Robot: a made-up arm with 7 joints.
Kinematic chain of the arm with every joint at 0, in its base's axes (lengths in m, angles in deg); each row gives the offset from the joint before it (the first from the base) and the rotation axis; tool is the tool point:
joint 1: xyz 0 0 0.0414 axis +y
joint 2: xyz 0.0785 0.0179 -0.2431 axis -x
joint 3: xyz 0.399 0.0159 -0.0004 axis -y
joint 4: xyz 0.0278 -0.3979 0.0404 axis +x
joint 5: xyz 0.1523 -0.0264 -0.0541 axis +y
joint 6: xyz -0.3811 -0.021 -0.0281 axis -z
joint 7: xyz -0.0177 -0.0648 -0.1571 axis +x
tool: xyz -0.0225 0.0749 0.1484
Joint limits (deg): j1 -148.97..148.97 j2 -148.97..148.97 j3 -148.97..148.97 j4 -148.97..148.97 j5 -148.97..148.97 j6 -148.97..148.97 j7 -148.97..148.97
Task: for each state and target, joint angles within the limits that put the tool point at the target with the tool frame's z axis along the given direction. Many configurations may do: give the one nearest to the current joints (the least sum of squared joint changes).
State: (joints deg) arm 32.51 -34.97 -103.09 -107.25 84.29 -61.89 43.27
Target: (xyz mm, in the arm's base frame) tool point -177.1 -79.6 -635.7 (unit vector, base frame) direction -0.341 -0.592 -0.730
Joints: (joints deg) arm 62.18 -12.91 -102.50 -113.15 101.27 -72.54 57.06
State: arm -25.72 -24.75 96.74 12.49 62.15 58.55 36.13
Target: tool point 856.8 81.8 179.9 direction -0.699 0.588 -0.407
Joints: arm -60.91 -66.28 122.55 -42.65 14.93 67.80 12.34
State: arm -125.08 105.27 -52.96 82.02 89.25 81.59 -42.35
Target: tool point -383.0 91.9 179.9 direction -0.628 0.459 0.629
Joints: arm -123.75 88.97 0.54 89.47 45.46 47.55 -42.05
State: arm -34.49 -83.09 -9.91 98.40 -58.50 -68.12 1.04
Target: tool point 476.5 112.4 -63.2 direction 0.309 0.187 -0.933
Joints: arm -35.86 -103.76 -6.13 83.96 -27.78 -62.98 11.56
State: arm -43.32 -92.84 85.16 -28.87 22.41 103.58 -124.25
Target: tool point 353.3 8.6 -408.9 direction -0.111 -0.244 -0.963
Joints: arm -16.14 -66.13 55.17 -59.25 71.03 141.53 -121.88
